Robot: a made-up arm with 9 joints. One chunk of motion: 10 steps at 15 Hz.
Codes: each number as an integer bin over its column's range. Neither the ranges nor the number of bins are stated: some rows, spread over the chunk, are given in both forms.
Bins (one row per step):
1: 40 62 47 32 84 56
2: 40 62 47 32 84 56
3: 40 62 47 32 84 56
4: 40 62 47 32 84 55
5: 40 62 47 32 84 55
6: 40 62 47 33 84 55
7: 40 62 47 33 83 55
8: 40 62 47 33 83 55
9: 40 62 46 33 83 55
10: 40 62 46 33 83 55
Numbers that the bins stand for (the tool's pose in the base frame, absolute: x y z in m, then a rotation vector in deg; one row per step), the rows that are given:
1: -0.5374 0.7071 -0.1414 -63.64 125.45 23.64
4: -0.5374 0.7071 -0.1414 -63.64 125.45 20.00
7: -0.5374 0.7071 -0.1414 -60.00 121.82 20.00
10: -0.5374 0.7071 -0.1980 -60.00 121.82 20.00
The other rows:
2: -0.5374 0.7071 -0.1414 -63.64 125.45 23.64
3: -0.5374 0.7071 -0.1414 -63.64 125.45 23.64
5: -0.5374 0.7071 -0.1414 -63.64 125.45 20.00
6: -0.5374 0.7071 -0.1414 -60.00 125.45 20.00
8: -0.5374 0.7071 -0.1414 -60.00 121.82 20.00
9: -0.5374 0.7071 -0.1980 -60.00 121.82 20.00

